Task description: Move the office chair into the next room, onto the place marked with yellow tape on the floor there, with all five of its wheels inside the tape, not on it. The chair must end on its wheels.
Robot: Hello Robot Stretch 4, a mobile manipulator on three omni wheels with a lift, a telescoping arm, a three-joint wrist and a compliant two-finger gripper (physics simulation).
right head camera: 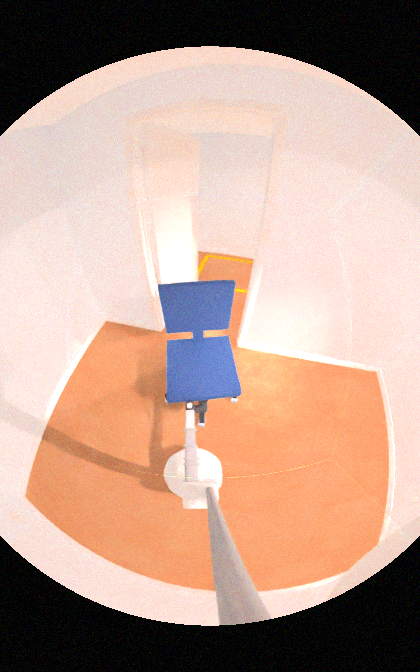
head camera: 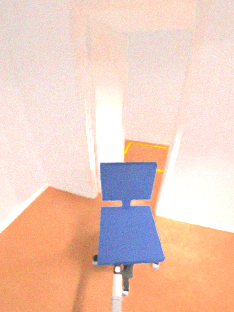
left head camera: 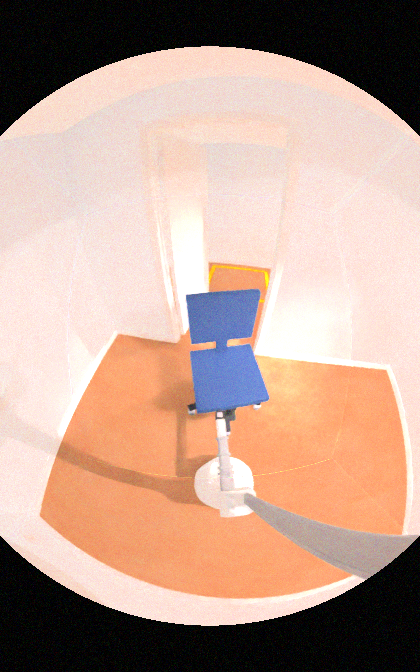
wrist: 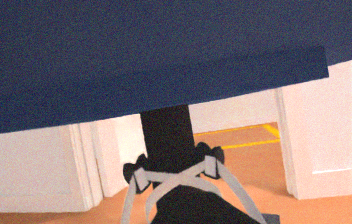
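Places are measured from the robot's base along level axes (x down, y left, z ahead), in metres.
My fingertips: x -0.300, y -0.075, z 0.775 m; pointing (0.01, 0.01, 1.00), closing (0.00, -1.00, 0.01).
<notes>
Ahead of a thing's pixels: the offset from my fingertips to its top centre. "spot": to the spot under its first point.
The office chair @[spot: dz -0.091, dx -0.142, dy -0.007 m] (head camera: 129,235) (left head camera: 227,377) (right head camera: 201,367) has a blue seat and blue backrest. It stands upright in front of the doorway, backrest towards the opening. In the wrist view the dark underside of its seat @[spot: dz -0.166, dx -0.082, dy -0.001 m] (wrist: 150,55) fills the top. My gripper (wrist: 175,159) is shut on the chair's black column @[dz -0.037, dx -0.062, dy +0.002 m] (wrist: 167,130), one fingertip on each side, below the seat. Some chair wheels show at the seat's edges in the head views; others are hidden. The yellow tape (head camera: 150,145) (left head camera: 240,267) (right head camera: 230,259) (wrist: 250,144) lies on the floor beyond the doorway, partly hidden by the chair and the doorway's edges.
An open white door (head camera: 109,125) (left head camera: 189,225) (right head camera: 175,235) stands at the left of the doorway. The doorway's right edge (wrist: 287,150) is close to the chair's right. Walls run to both sides. My white base (left head camera: 206,487) (right head camera: 175,470) is behind the chair.
</notes>
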